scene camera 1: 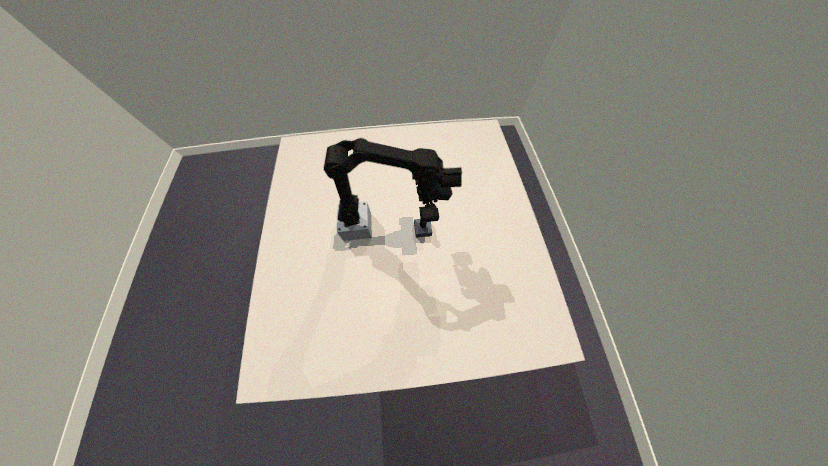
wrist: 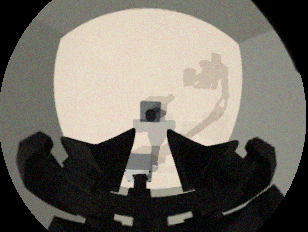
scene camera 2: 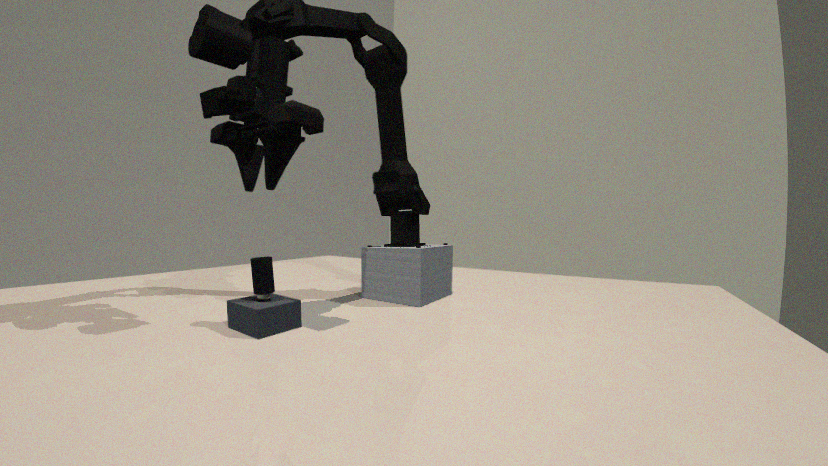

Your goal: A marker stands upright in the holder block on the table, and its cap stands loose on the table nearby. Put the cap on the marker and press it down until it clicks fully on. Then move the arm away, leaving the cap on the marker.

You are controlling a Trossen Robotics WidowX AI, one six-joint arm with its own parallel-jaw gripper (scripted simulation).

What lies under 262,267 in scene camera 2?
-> A dark cap.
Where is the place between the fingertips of my gripper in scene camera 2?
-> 259,190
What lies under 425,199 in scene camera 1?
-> My gripper.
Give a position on a holder block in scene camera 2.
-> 259,324
